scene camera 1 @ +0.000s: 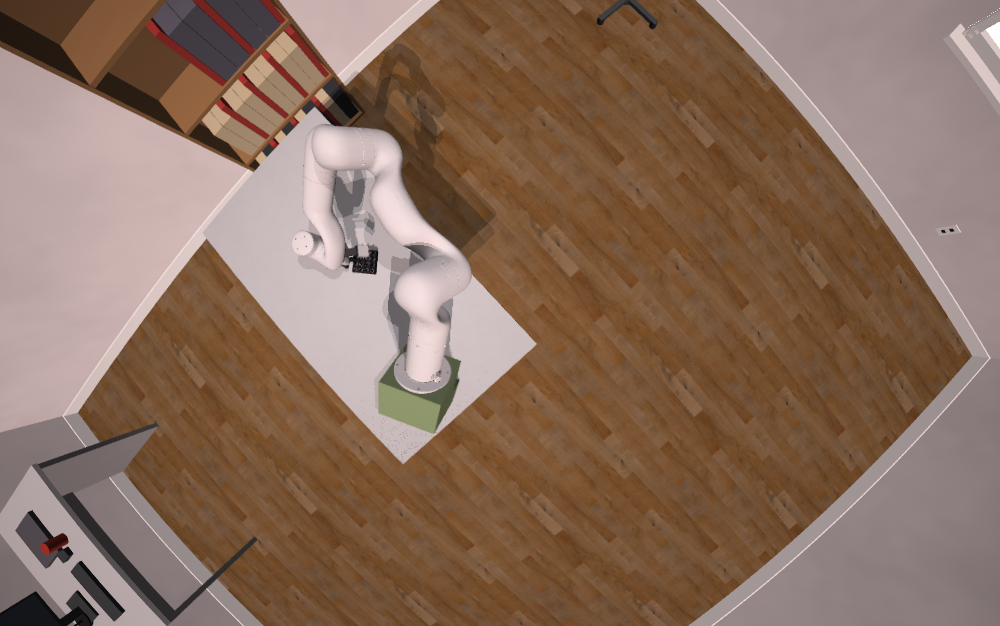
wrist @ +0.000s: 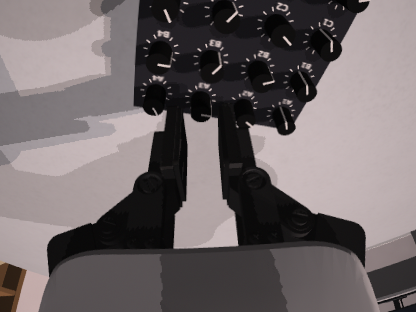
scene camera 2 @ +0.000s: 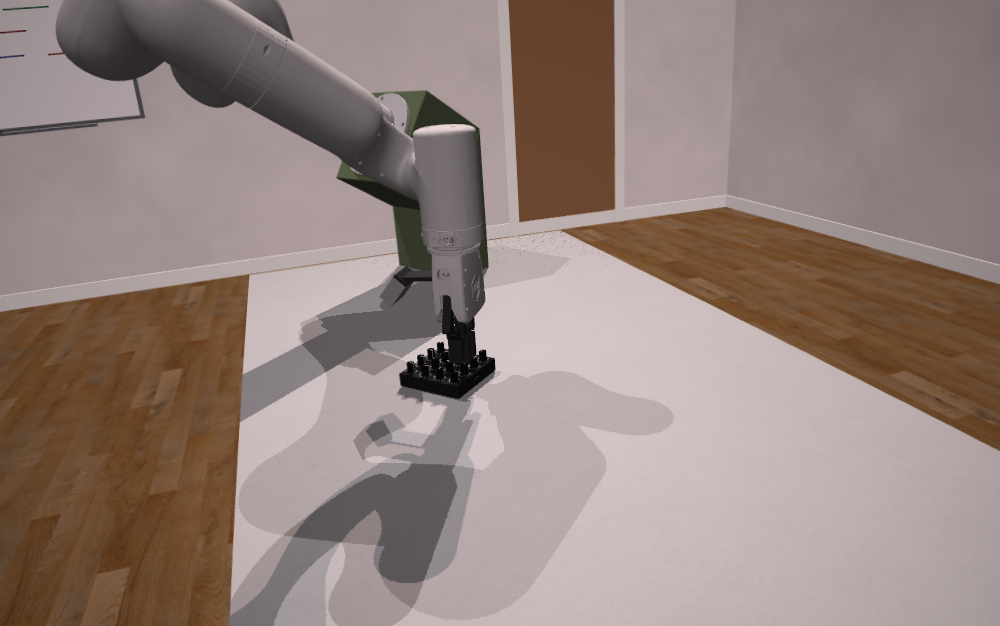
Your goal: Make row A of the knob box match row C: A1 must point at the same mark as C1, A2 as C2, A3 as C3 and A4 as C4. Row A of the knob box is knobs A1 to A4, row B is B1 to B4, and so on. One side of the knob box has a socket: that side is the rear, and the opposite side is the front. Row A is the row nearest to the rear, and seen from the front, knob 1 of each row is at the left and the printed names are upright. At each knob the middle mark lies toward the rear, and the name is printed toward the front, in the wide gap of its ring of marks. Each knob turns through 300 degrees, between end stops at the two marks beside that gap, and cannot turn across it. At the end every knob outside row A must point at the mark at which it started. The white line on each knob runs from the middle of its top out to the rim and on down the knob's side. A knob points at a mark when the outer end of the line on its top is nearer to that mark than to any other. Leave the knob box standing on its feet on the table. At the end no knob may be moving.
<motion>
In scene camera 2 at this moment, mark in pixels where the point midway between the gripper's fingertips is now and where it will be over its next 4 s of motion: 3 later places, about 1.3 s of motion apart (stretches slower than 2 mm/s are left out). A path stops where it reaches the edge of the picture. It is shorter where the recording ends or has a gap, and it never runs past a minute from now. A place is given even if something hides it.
My gripper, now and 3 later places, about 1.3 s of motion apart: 463, 359; 464, 368; 461, 343; 455, 266
</motion>
